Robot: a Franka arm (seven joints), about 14 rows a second.
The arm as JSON. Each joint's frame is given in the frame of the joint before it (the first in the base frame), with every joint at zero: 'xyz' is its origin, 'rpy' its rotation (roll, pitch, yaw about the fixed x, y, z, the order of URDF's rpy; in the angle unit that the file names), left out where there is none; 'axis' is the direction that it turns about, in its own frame. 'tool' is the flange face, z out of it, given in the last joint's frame.
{
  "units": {
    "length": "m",
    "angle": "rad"
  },
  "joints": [
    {
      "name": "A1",
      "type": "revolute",
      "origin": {
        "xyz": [
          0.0,
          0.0,
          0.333
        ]
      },
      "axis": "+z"
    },
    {
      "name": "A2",
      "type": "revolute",
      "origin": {
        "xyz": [
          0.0,
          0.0,
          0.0
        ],
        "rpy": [
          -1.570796,
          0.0,
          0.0
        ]
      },
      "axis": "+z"
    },
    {
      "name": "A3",
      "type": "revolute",
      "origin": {
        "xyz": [
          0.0,
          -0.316,
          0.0
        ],
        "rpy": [
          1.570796,
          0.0,
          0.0
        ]
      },
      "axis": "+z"
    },
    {
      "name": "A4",
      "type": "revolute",
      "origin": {
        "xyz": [
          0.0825,
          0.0,
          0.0
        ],
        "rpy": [
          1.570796,
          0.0,
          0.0
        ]
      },
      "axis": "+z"
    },
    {
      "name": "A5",
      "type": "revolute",
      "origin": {
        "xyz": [
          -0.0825,
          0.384,
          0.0
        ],
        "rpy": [
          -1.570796,
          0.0,
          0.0
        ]
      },
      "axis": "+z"
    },
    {
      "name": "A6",
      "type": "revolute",
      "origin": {
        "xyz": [
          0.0,
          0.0,
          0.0
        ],
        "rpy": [
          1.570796,
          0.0,
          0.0
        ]
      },
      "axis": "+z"
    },
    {
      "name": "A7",
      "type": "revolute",
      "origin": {
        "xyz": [
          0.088,
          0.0,
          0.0
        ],
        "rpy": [
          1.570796,
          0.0,
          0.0
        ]
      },
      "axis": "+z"
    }
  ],
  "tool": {
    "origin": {
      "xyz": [
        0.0,
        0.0,
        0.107
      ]
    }
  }
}
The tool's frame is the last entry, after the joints.
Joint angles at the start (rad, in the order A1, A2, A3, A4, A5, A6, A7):
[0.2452 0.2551 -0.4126 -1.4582 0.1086 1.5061 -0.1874]
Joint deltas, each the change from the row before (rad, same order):
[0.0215 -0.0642 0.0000 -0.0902 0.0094 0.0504 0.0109]
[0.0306 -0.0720 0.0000 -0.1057 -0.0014 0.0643 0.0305]
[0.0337 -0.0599 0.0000 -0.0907 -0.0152 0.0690 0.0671]
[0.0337 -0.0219 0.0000 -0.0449 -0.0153 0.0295 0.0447]
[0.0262 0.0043 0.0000 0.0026 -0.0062 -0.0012 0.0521]
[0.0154 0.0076 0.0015 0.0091 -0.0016 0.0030 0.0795]
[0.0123 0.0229 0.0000 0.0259 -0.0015 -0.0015 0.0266]
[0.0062 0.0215 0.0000 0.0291 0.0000 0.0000 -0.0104]
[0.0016 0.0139 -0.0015 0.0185 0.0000 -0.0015 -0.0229]
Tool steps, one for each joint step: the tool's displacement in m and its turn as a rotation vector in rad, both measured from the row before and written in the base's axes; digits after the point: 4 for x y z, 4 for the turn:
[-0.0136 0.0072 -0.0014 0.0286 -0.0239 0.0003]
[-0.0158 0.0109 -0.0047 0.0182 -0.0255 -0.0092]
[-0.0125 0.0125 -0.0054 -0.0035 -0.0278 -0.0377]
[-0.0054 0.0157 -0.0075 -0.0115 -0.0005 -0.0100]
[0.0011 0.0145 -0.0011 -0.0129 0.0065 -0.0238]
[0.0028 0.0099 0.0005 -0.0128 -0.0001 -0.0616]
[0.0068 0.0088 0.0000 -0.0132 -0.0020 -0.0131]
[0.0071 0.0057 0.0022 -0.0075 -0.0099 0.0175]
[0.0044 0.0015 0.0011 -0.0036 -0.0052 0.0237]

